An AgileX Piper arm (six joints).
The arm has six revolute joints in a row. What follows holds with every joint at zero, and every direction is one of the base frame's.
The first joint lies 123 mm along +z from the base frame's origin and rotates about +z.
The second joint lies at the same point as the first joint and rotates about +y.
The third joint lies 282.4 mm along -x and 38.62 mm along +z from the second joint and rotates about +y.
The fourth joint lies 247.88 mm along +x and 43.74 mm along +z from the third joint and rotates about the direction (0.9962, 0, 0.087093).
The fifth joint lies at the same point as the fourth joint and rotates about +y.
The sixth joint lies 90.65 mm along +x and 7.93 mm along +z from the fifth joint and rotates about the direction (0.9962, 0, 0.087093).
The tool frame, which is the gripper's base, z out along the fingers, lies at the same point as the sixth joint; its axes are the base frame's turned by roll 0, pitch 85.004 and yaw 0 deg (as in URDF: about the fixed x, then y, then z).
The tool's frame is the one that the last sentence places.
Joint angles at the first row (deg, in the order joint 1, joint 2, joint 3, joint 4, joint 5, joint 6):
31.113, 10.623, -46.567, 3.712, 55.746, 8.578
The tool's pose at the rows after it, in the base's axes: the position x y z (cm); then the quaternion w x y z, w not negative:
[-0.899 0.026 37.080 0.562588 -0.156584 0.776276 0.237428]
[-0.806 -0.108 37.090 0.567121 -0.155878 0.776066 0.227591]
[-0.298 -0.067 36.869 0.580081 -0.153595 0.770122 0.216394]
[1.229 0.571 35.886 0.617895 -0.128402 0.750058 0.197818]
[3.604 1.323 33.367 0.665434 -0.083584 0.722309 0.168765]
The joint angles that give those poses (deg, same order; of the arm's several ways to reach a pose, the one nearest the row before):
31.114, 10.622, -46.566, 3.711, 55.746, 8.579
31.114, 10.623, -46.566, 2.472, 55.638, 8.579
31.111, 10.623, -45.268, 0.760, 53.139, 8.576
27.919, 10.623, -40.152, -0.647, 43.626, 8.578
21.325, 10.624, -30.620, -1.039, 28.289, 8.574

